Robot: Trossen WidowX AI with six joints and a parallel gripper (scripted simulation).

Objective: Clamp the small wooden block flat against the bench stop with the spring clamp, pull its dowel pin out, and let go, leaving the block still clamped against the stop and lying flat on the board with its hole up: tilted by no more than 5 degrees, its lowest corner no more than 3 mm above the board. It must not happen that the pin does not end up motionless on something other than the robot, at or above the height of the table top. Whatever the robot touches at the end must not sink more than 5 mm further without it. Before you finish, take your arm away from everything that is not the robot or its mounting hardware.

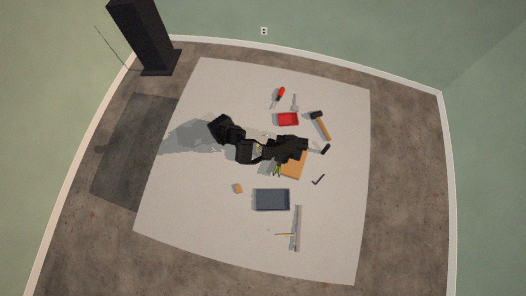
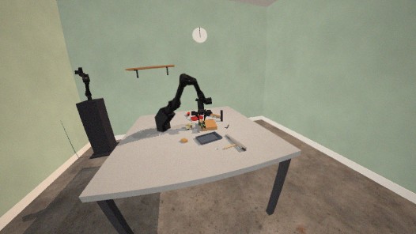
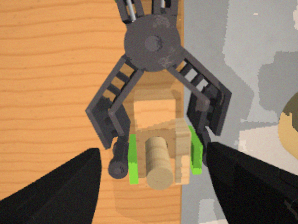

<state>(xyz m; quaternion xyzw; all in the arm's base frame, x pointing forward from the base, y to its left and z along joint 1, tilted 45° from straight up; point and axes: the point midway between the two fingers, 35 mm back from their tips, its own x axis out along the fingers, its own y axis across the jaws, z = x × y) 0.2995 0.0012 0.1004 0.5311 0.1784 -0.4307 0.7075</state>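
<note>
Now: hand 40 mm above the dowel pin. From my hand the other things lie so: small wooden block: 60 mm below; then bench stop: 10 mm behind, 10 mm to the left, 50 mm below; then wooden board: 60 mm ahead, 80 mm below.
</note>
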